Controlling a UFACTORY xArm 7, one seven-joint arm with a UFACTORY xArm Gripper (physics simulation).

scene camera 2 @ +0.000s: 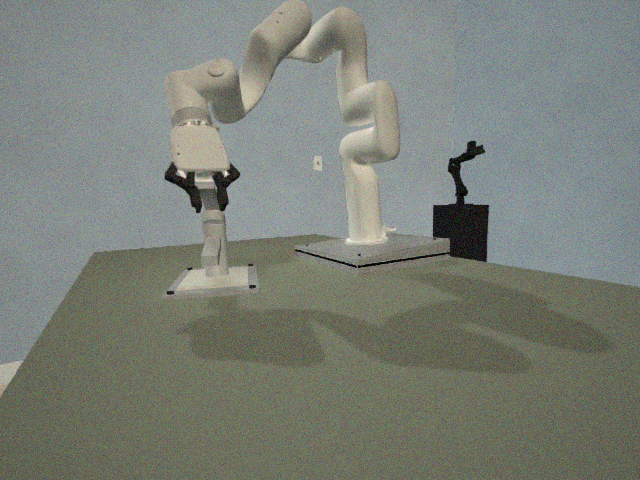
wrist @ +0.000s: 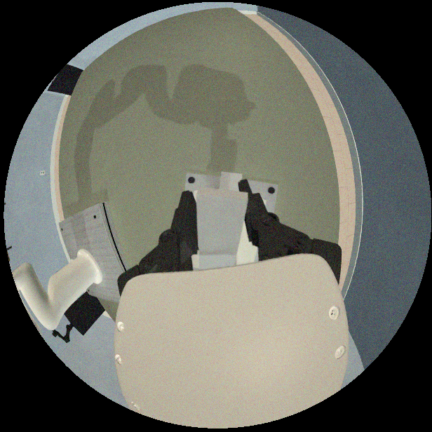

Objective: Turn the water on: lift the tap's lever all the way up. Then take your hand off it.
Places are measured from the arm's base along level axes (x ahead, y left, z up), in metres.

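Where they show: gripper, fingertip midpoint: point(scene camera 2: 211, 208); arm's base, link origin: point(scene camera 2: 366, 241).
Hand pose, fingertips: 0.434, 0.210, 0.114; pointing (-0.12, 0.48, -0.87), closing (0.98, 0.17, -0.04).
Observation:
Each offset is from my fingertips to the centre of the thing, as dx, dy, dz. "pt": to the spot under its first point. Level surfaces: height alone.
The pale grey tap @[pt -0.008, -0.055, -0.065] point(scene camera 2: 216, 240) stands upright on its white and grey base plate @[pt -0.044, +0.028, -0.154] point(scene camera 2: 242, 291) point(wrist: 200, 181). Its lever @[+0.000, -0.048, +0.016] point(scene camera 2: 208, 197) point(wrist: 221, 222) is tilted up, with its broad end between the dark fingers. Whether it is at the very top of its travel I cannot tell. The tap's blocky spout @[+0.003, -0.029, -0.081] point(scene camera 2: 209, 251) faces the scene camera, below the lever. My gripper point(scene camera 2: 210, 207) point(wrist: 217, 199) is shut on the lever, one finger on each side, above the tap body. In the wrist view the lever and the gripper's housing hide most of the tap body.
The arm's own base plate point(scene camera 2: 330, 253) point(wrist: 87, 230) lies on the green table @[dz -0.159] point(scene camera 2: 320, 413) point(wrist: 280, 125), right of the tap in the scene view. A black pedestal point(scene camera 2: 460, 229) with a small dark arm point(scene camera 2: 457, 175) stands behind the table. The table's left edge is near the tap.

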